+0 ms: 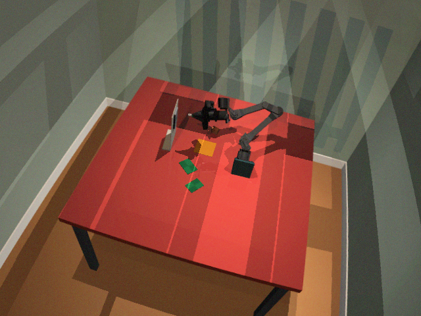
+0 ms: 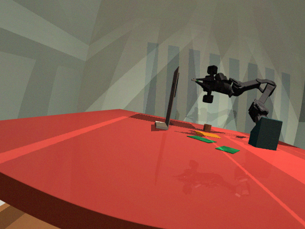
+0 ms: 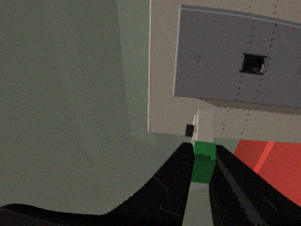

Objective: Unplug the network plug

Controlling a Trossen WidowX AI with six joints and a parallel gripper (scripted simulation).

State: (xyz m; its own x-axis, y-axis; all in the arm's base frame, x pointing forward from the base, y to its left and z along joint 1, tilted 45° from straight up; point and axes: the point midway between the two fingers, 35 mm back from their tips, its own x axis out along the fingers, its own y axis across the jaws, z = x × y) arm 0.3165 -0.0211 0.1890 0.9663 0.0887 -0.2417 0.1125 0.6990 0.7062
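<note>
The marked square is 24 cm below my gripper tip, 11 cm behind it and 1 cm to the left of it. Round my gripper tip: upright panel: 12 cm below, 11 cm ahead; network plug: right at my gripper tip.
</note>
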